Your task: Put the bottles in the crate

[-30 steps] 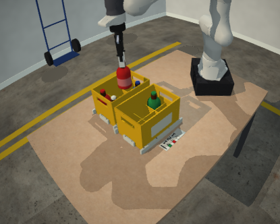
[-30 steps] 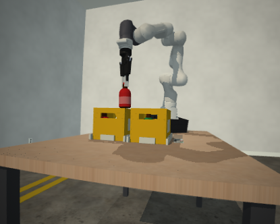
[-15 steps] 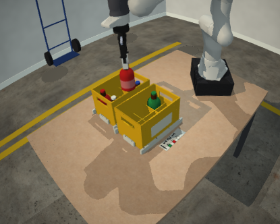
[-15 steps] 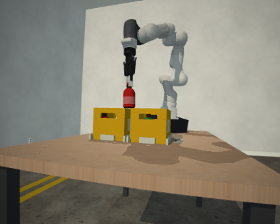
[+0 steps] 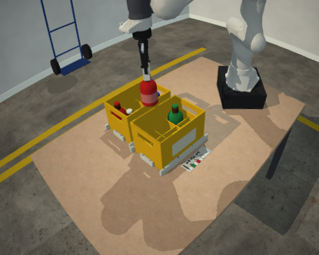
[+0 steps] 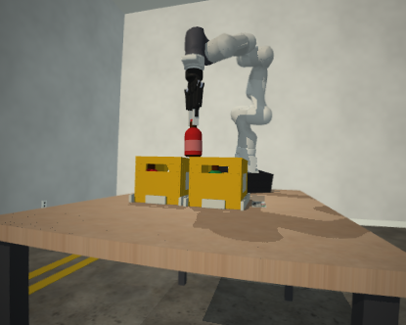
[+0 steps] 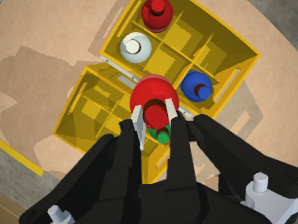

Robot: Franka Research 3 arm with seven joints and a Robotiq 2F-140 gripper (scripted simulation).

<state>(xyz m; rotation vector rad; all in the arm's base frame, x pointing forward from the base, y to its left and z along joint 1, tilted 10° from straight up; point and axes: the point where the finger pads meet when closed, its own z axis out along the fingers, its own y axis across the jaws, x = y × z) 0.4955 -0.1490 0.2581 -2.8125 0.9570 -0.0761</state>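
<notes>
Right now the red-label bottle is 80 mm below my hand. The rest, counted from my hand: white-capped bottle (90 mm ahead, 40 mm to the right, 260 mm below); blue-label bottle (90 mm behind, 60 mm to the right, 260 mm below); green bottle (90 mm behind, 70 mm to the left, 260 mm below).
</notes>
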